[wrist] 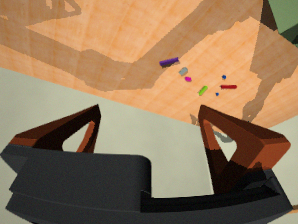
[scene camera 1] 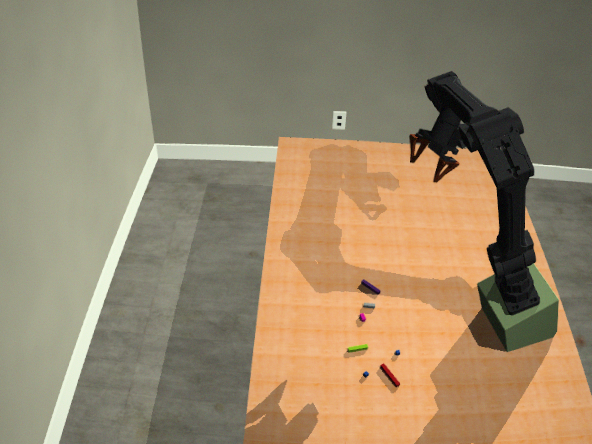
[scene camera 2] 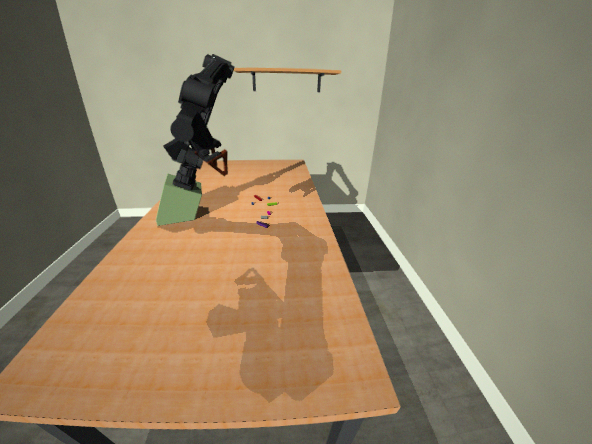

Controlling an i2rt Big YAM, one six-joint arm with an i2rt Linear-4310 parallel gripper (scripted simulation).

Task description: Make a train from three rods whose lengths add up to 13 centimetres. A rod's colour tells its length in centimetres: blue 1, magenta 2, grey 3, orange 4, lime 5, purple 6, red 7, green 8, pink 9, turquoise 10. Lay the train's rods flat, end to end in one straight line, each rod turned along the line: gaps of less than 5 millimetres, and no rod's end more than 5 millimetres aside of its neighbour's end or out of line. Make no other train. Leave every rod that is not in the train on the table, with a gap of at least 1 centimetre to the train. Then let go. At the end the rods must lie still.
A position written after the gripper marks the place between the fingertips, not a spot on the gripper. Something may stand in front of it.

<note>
In view: the gripper (scene camera 1: 423, 172).
The gripper shows as well in the wrist view (wrist: 149, 110) and in scene camera 2 (scene camera 2: 220, 170).
</note>
